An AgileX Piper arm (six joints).
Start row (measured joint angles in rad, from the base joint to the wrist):
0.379, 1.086, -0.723, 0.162, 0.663, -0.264
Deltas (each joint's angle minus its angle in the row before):
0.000, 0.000, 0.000, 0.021, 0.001, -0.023
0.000, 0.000, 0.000, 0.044, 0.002, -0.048
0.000, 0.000, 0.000, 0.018, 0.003, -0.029
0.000, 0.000, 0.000, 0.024, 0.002, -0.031
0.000, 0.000, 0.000, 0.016, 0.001, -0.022
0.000, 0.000, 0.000, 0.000, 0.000, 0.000
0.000, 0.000, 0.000, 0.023, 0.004, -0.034
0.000, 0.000, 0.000, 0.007, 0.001, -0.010
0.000, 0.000, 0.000, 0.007, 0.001, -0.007
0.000, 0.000, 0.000, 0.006, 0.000, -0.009
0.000, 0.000, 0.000, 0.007, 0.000, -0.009
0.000, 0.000, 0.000, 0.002, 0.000, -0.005
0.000, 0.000, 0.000, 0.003, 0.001, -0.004
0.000, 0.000, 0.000, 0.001, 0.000, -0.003
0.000, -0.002, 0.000, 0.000, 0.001, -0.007
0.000, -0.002, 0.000, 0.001, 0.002, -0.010
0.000, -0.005, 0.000, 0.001, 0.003, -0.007
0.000, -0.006, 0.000, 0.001, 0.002, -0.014
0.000, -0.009, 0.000, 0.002, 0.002, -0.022
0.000, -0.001, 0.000, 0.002, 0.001, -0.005
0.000, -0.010, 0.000, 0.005, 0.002, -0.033
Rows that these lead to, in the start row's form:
0.379, 1.086, -0.723, 0.183, 0.664, -0.287
0.379, 1.086, -0.723, 0.227, 0.666, -0.335
0.379, 1.086, -0.723, 0.245, 0.669, -0.364
0.379, 1.086, -0.723, 0.269, 0.671, -0.395
0.379, 1.086, -0.723, 0.285, 0.672, -0.417
0.379, 1.086, -0.723, 0.285, 0.672, -0.417
0.379, 1.086, -0.723, 0.308, 0.676, -0.451
0.379, 1.086, -0.723, 0.315, 0.677, -0.461
0.379, 1.086, -0.723, 0.322, 0.678, -0.468
0.379, 1.086, -0.723, 0.328, 0.678, -0.477
0.379, 1.086, -0.723, 0.335, 0.678, -0.486
0.379, 1.086, -0.723, 0.337, 0.678, -0.491
0.379, 1.086, -0.723, 0.340, 0.679, -0.495
0.379, 1.086, -0.723, 0.341, 0.679, -0.498
0.379, 1.084, -0.723, 0.341, 0.680, -0.505
0.379, 1.082, -0.723, 0.342, 0.682, -0.515
0.379, 1.077, -0.723, 0.343, 0.685, -0.522
0.379, 1.071, -0.723, 0.344, 0.687, -0.536
0.379, 1.062, -0.723, 0.346, 0.689, -0.558
0.379, 1.061, -0.723, 0.348, 0.690, -0.563
0.379, 1.051, -0.723, 0.353, 0.692, -0.596

